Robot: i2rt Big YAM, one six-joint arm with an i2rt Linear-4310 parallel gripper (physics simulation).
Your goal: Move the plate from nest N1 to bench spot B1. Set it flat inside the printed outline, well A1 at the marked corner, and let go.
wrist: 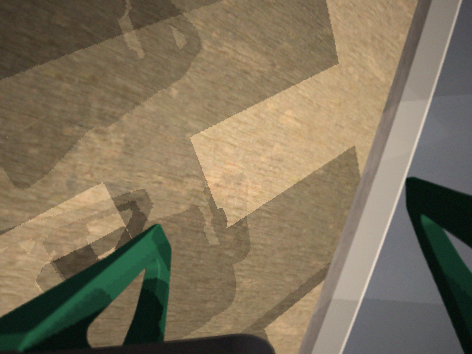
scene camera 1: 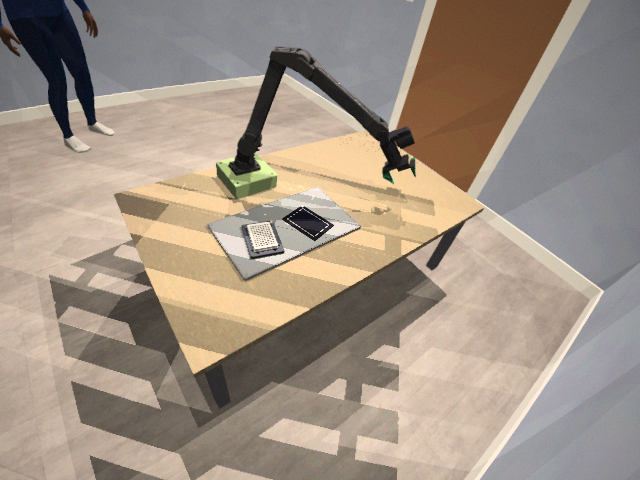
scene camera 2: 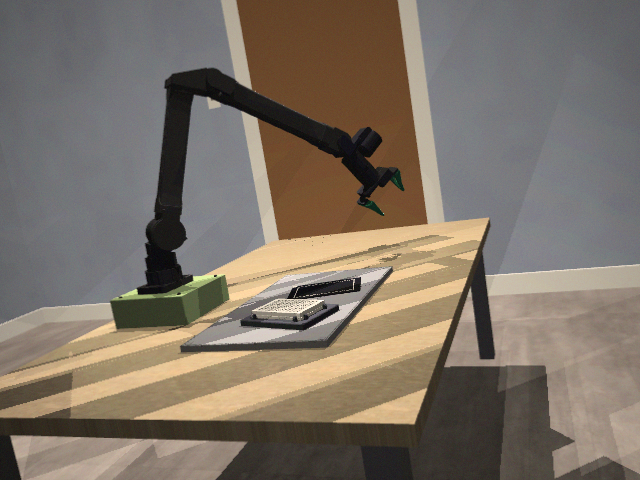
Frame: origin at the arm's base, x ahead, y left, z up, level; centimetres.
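Where they show: gripper, fingertip midpoint: (wrist: 280,215) (scene camera 1: 404,180) (scene camera 2: 393,203); arm's base, origin of the base link: (scene camera 1: 244,167) (scene camera 2: 166,287).
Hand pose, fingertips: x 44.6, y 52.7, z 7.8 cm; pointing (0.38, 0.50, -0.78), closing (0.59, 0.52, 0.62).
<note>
Things, the pixels of their top centre, and the offset from my fingertips. "pt": a spot on its surface instead. Level surfaces: height alone.
- cream well plate, middle of its top: (scene camera 2: 287,305) (scene camera 1: 262,234) dy -63.5, dx -6.8, dz -10.7 cm
- dark nest, surface spot: (scene camera 2: 273,324) pt dy -69.6, dx -7.3, dz -12.5 cm
- Bench spot B1, surface spot: (scene camera 2: 325,288) (scene camera 1: 308,222) pt dy -43.1, dx -7.0, dz -13.1 cm
- grey board, surface spot: (scene camera 2: 222,342) pt dy -76.7, dx -14.7, dz -13.3 cm
- wooden table, its level: dz -14.6 cm
The cream well plate (scene camera 1: 262,236) (scene camera 2: 287,307) sits flat in the dark nest (scene camera 1: 267,254) (scene camera 2: 273,324) on the grey board. Bench spot B1 (scene camera 1: 308,223) (scene camera 2: 325,288) is a black rectangle with a white outline on the same board, beside the nest. Which of its corners is marked is too small to tell. My gripper (scene camera 1: 403,178) (scene camera 2: 393,202) (wrist: 280,215) is open and empty. It hangs high above the table, off to the door side of the board and well apart from the plate. The plate and spot B1 do not show in the wrist view.
The grey board (scene camera 1: 232,248) (scene camera 2: 222,342) lies on the wooden table (scene camera 1: 232,325) (scene camera 2: 248,384). The arm stands on a green base block (scene camera 1: 255,182) (scene camera 2: 149,311) next to the board. A brown door (scene camera 1: 480,77) (scene camera 2: 330,103) is behind the table. A person (scene camera 1: 59,62) stands at the back left.
</note>
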